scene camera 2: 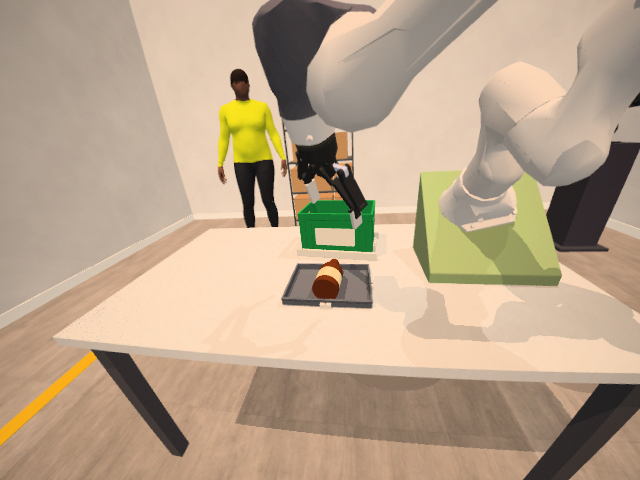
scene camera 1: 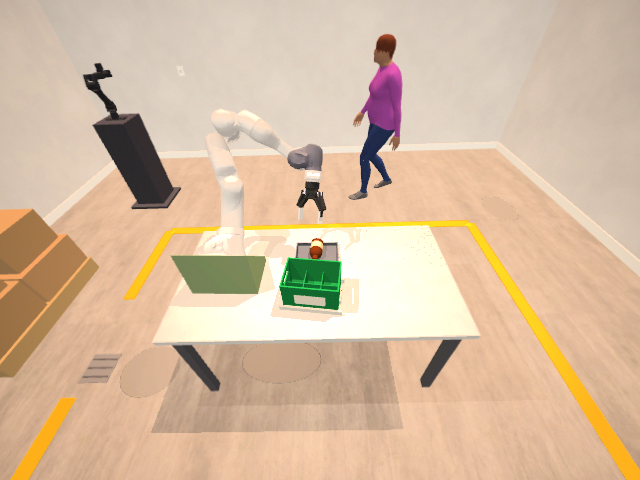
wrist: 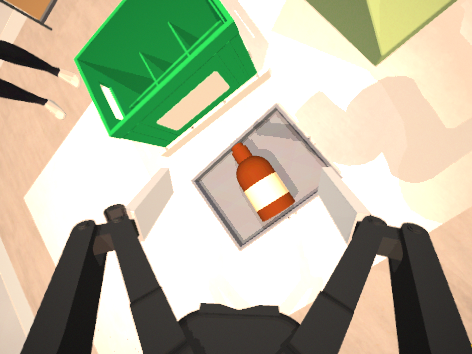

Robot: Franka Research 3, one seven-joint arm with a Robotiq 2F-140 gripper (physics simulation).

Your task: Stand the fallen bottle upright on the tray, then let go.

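Note:
The brown bottle (scene camera 1: 316, 248) (scene camera 2: 328, 279) (wrist: 265, 187) with a cream label lies on its side in the grey tray (scene camera 1: 332, 243) (scene camera 2: 327, 303) (wrist: 218, 215). In scene camera 2 its neck points towards the green crate and its base is near the tray's near rim. My gripper (scene camera 1: 310, 218) (scene camera 2: 334, 207) (wrist: 243, 180) is open and empty, and hangs above the table, higher than the bottle. In the wrist view the bottle shows between the two spread fingers, further off and apart from both.
A green divided crate (scene camera 1: 310, 298) (scene camera 2: 336, 236) (wrist: 175, 107) stands on a pale base beside the tray. A green sloped block (scene camera 1: 223, 275) (scene camera 2: 485, 258) (wrist: 400, 25) stands on the table near the arm's base. Two people (scene camera 1: 385, 98) (scene camera 2: 247, 134) stand beyond the table.

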